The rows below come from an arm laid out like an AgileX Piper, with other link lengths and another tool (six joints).
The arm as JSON. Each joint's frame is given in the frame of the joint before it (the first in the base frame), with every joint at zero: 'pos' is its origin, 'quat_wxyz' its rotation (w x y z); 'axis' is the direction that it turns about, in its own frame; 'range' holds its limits. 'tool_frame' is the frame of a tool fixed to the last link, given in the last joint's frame.
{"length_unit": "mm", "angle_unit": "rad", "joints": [
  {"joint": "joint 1", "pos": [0.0, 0.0, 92.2], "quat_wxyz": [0.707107, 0.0, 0.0, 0.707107], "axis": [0.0, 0.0, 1.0], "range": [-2.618, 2.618]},
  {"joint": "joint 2", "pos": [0.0, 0.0, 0.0], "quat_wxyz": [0.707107, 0.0, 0.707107, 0.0], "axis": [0.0, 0.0, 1.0], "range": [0.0, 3.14]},
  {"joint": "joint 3", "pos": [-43.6, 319.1, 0.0], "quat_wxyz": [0.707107, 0.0, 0.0, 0.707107], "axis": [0.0, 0.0, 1.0], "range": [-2.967, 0.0]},
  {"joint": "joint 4", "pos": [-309.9, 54.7, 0.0], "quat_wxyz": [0.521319, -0.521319, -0.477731, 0.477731], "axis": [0.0, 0.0, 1.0], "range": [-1.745, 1.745]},
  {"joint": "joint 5", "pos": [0.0, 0.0, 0.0], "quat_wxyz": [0.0, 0.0, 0.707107, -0.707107], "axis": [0.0, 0.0, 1.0], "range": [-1.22, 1.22]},
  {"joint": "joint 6", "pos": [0.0, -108.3, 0.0], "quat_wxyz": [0.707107, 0.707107, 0.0, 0.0], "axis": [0.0, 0.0, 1.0], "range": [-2.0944, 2.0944]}
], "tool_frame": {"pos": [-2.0, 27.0, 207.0], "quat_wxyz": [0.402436, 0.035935, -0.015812, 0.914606]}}
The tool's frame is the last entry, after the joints.
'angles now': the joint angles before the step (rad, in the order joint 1, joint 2, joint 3, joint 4, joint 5, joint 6). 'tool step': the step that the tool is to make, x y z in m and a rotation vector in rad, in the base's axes. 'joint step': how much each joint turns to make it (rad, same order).
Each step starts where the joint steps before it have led.
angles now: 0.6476, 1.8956, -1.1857, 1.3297, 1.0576, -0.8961
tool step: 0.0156, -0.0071, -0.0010, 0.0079, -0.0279, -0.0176
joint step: -0.0296, 0.0010, -0.0001, 0.0007, -0.0029, -0.0324
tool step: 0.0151, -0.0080, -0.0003, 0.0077, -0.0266, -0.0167
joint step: -0.0307, 0.0001, -0.0001, 0.0000, -0.0002, -0.0310
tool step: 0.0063, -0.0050, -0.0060, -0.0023, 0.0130, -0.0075
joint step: -0.0185, 0.0156, 0.0001, 0.0012, 0.0107, -0.0072
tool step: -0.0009, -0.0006, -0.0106, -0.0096, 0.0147, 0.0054
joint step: -0.0010, 0.0221, 0.0000, -0.0009, 0.0037, -0.0064
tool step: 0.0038, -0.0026, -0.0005, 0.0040, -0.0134, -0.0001
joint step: -0.0090, 0.0011, -0.0001, -0.0002, 0.0011, -0.0172
